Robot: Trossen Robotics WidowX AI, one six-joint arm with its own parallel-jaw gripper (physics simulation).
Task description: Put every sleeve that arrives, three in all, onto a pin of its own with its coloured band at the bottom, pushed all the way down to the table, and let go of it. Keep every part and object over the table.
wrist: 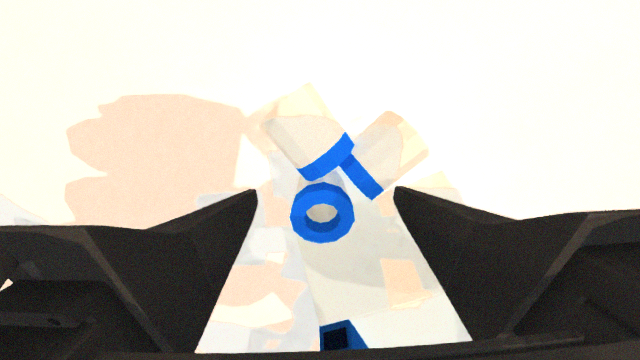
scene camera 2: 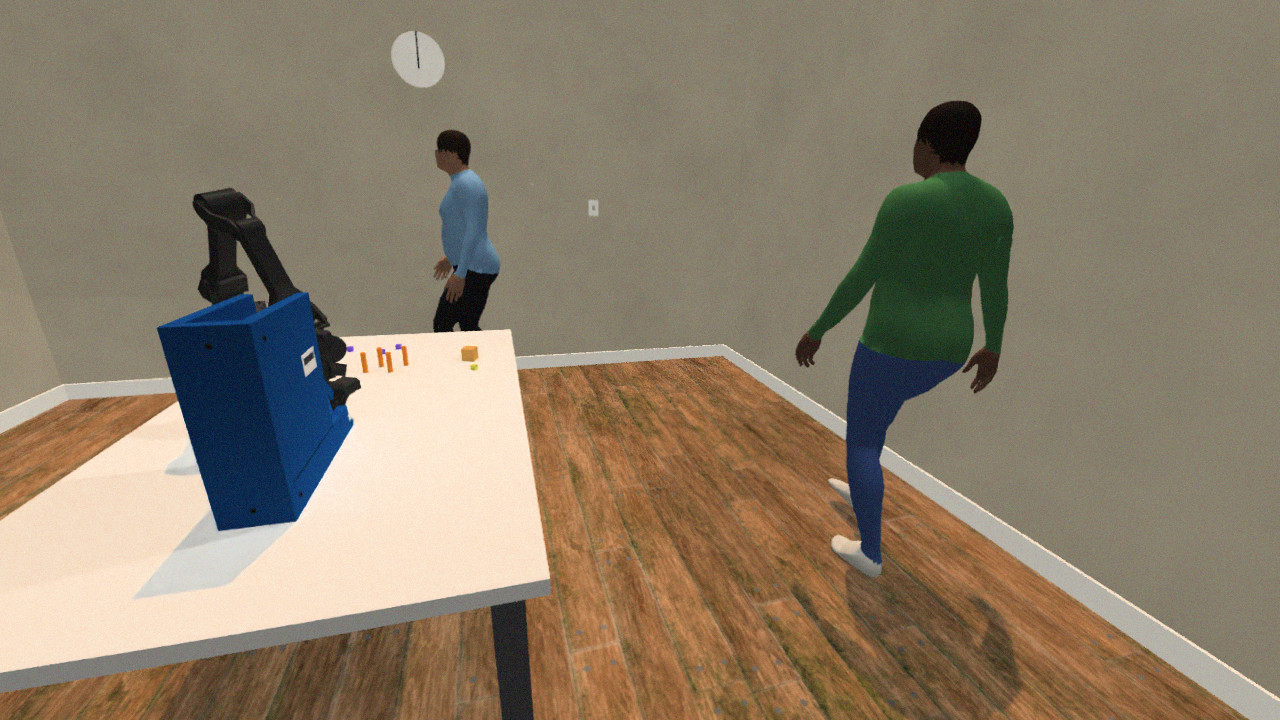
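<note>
In the wrist view, three pale sleeves with blue bands are close together on the table. One sleeve (wrist: 322, 233) shows its blue ring end and bore facing the camera, its body mostly hidden. A second sleeve (wrist: 305, 135) lies on its side, band toward the first. A third sleeve (wrist: 382, 150) lies on its side at the right. My gripper (wrist: 326, 194) is open and empty, its fingertips to either side above the ringed sleeve. In the scene view its fingertips cannot be made out beside the blue housing. Several upright orange pins (scene camera 2: 364, 362) (scene camera 2: 389, 362) (scene camera 2: 404, 355) stand at the table's far part.
A tall blue housing (scene camera 2: 241, 411) stands on the table (scene camera 2: 438, 501) beside the arm. Small purple pieces (scene camera 2: 349, 349) (scene camera 2: 398, 346) lie near the pins. An orange block (scene camera 2: 469, 353) and a small yellow-green piece (scene camera 2: 474, 367) are near the right edge. A blue part (wrist: 356, 336) shows at the wrist view's bottom.
</note>
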